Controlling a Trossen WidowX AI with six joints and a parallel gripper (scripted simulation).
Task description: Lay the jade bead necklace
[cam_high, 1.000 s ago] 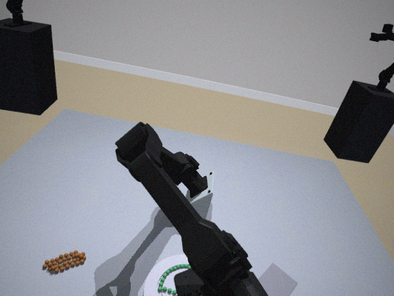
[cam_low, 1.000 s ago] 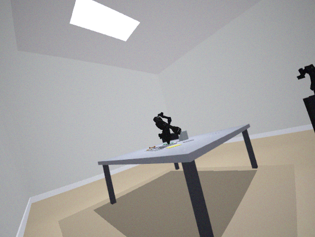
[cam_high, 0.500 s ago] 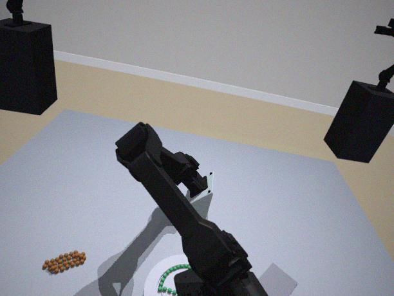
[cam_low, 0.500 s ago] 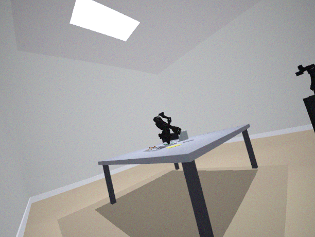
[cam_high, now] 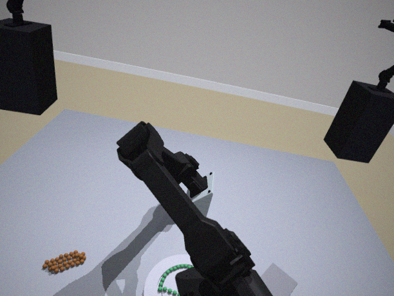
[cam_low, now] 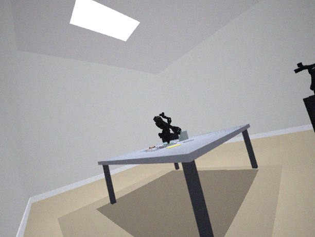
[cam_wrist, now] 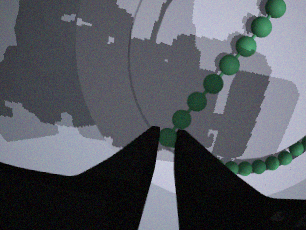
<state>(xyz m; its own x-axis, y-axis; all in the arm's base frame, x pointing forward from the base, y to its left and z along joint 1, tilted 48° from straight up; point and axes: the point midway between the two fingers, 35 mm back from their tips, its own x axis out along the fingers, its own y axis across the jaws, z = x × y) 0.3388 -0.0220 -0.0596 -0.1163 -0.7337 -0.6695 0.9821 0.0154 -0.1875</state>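
Right now my gripper tip is 5 cm to the left of the round bead board, 4 cm past it and 1 cm above it. The rest, counted from my gripper tip: yellow strip 18 cm to the left, 16 cm ahead, 2 cm below; then flat grey square 19 cm to the left, 9 cm behind, 2 cm below.
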